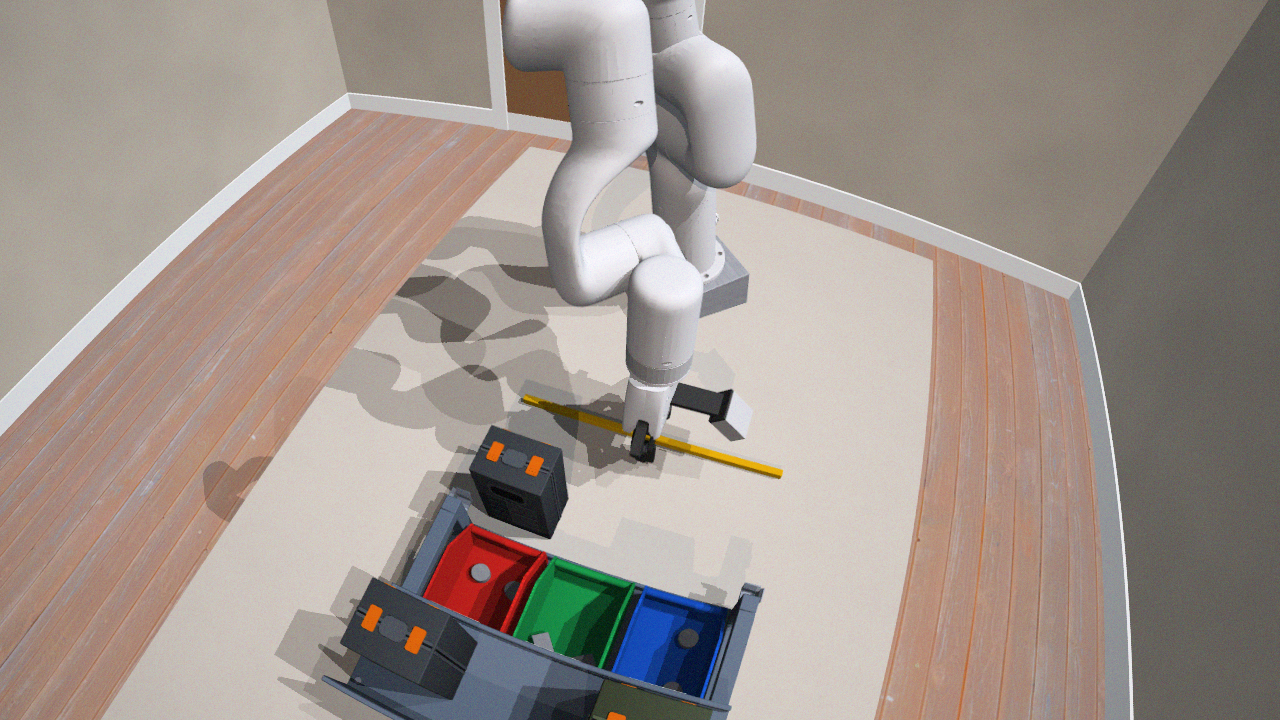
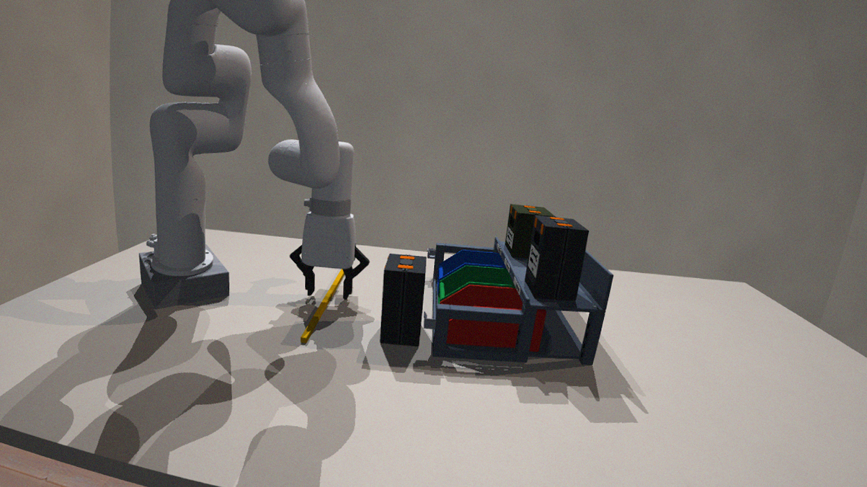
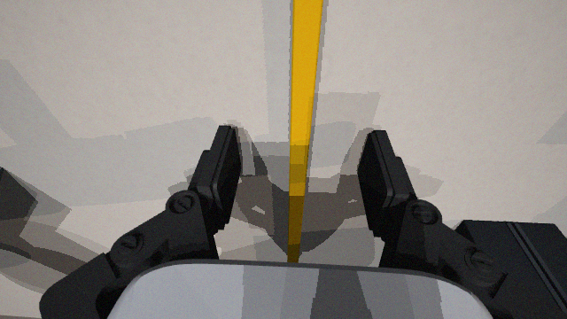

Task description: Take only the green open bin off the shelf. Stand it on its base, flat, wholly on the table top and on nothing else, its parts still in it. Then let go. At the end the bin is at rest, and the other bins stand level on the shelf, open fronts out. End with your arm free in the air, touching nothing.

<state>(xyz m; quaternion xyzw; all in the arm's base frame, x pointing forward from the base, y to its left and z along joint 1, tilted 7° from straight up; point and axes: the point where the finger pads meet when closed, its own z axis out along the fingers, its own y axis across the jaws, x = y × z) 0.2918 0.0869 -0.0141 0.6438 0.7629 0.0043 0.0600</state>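
Right now the yellow bar is 20 mm below my hand. Round my hand: green bin 300 mm ahead, 50 mm to the left, 20 mm above; blue bin 280 mm ahead, 160 mm to the left, 20 mm above; black case 170 mm ahead, 90 mm to the right, 40 mm above.
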